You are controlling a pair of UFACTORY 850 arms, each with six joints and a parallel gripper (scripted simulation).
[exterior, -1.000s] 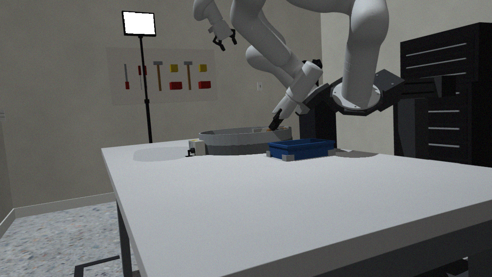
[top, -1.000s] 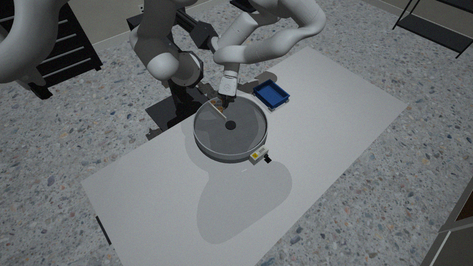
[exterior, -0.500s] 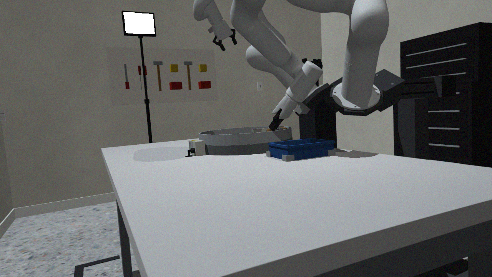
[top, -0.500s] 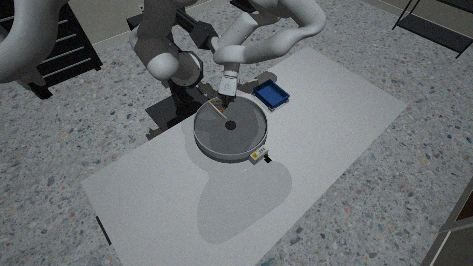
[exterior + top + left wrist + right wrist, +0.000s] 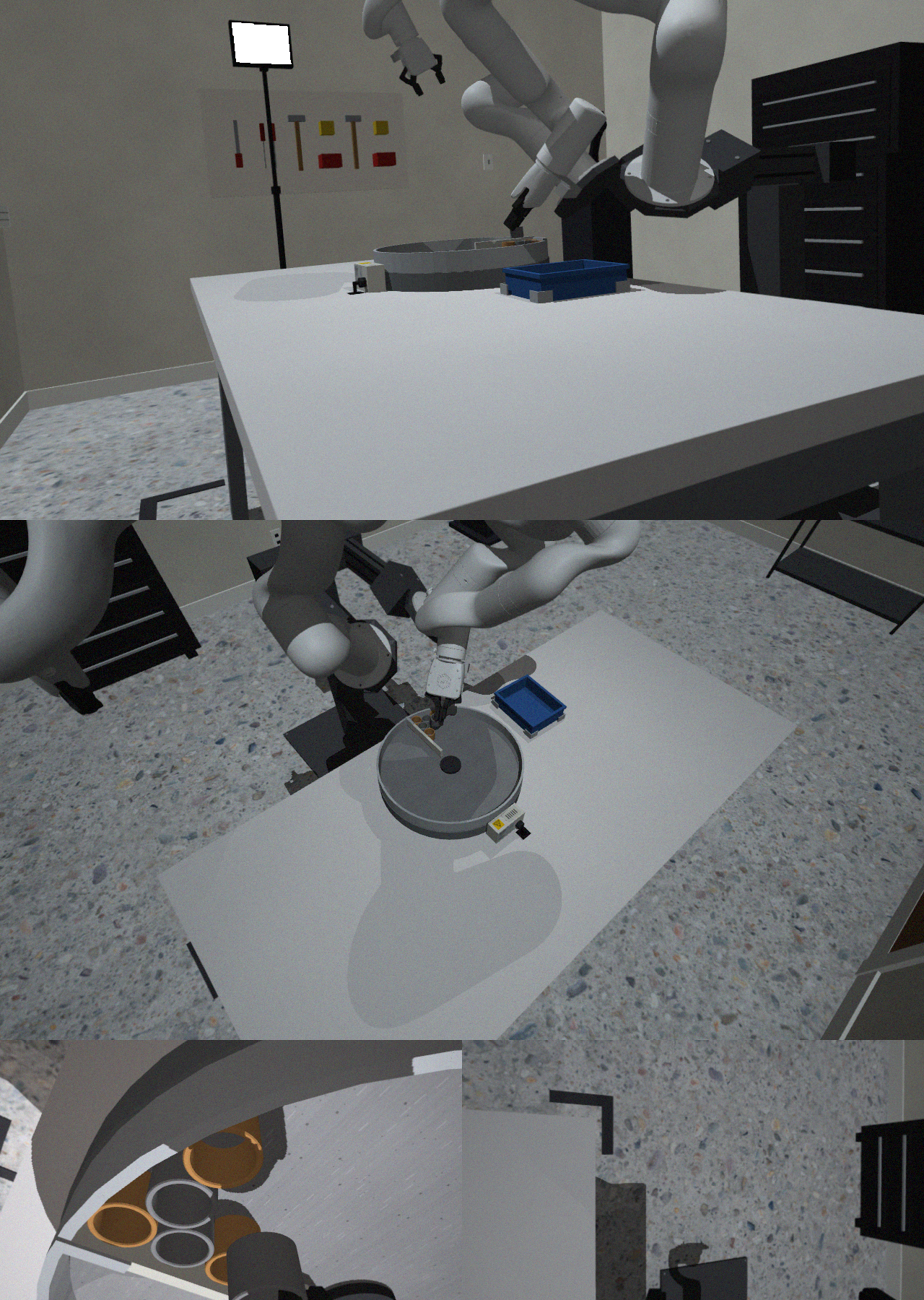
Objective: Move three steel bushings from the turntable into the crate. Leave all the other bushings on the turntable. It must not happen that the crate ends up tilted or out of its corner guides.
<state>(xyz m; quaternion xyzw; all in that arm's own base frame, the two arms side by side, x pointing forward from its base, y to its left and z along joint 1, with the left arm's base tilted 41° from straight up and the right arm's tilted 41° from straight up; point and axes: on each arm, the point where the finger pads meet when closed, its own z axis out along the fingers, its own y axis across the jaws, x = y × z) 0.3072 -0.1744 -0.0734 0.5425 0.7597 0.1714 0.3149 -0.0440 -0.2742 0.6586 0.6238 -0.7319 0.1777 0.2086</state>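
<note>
The blue crate lies 8 cm ahead of my left hand, 31 cm to the left of it and 11 cm below it.
</note>
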